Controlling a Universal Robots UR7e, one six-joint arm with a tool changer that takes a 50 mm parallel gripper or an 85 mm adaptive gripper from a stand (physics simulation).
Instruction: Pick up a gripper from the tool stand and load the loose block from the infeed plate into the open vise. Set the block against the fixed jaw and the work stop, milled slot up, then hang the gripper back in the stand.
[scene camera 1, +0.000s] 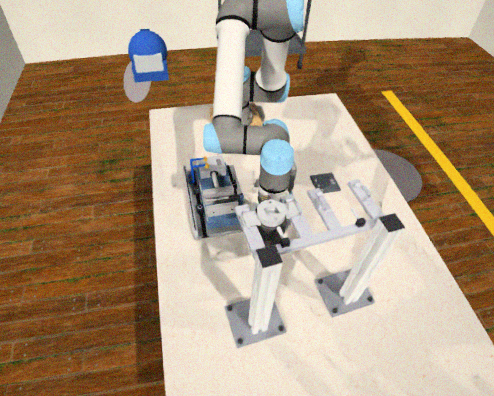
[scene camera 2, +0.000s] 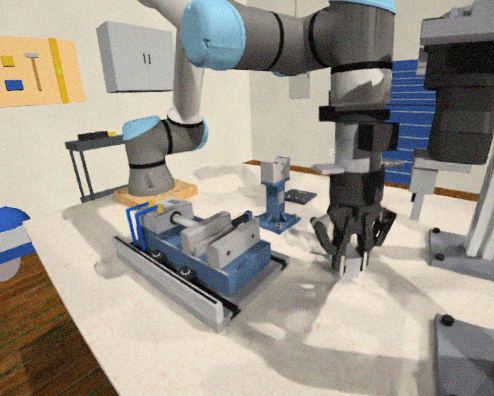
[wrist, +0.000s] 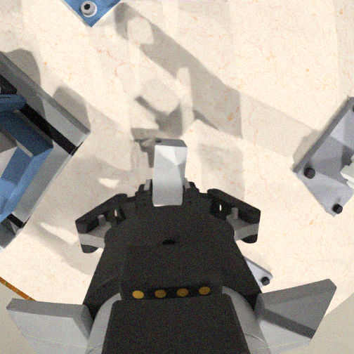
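Seen in the pictures: arm's base, origin of its link: (scene camera 2: 152, 188).
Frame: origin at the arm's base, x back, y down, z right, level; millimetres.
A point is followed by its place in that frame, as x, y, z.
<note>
My gripper (scene camera 2: 353, 259) (wrist: 170, 189), the black adaptive one, is shut on the light grey block (scene camera 2: 352, 269) @[-661, 3, 126] (wrist: 170, 172) and points straight down, low over the table to the right of the vise in scene camera 2. Whether the block touches the table is unclear. Its milled slot cannot be made out. The vise (scene camera 1: 217, 220) @[-518, -25, 231] (scene camera 2: 250, 270) @[-521, -5, 214] (wrist: 37, 155) is open, with a gap between its movable jaw and fixed jaw (scene camera 2: 233, 246) @[-500, -50, 226]. A dark rod (scene camera 2: 241, 219) @[-472, -60, 160] stands by the jaws. The dark infeed plate (scene camera 1: 325, 182) @[-437, 25, -212] (scene camera 2: 301, 196) @[-451, 25, -205] bears no block.
The tool stand (scene camera 1: 325, 237) @[-839, -309, 81] (scene camera 2: 477, 235) @[-855, -23, -38] rises beside the arm; another gripper (scene camera 2: 457, 110) hangs in it. Its grey foot plates (scene camera 1: 255, 322) @[-880, -63, 241] (wrist: 325, 165) are bolted down. A blue pedestal (scene camera 2: 275, 200) @[-458, -34, -6] (wrist: 92, 12) with a grey top stands behind, between vise and gripper in scene camera 2.
</note>
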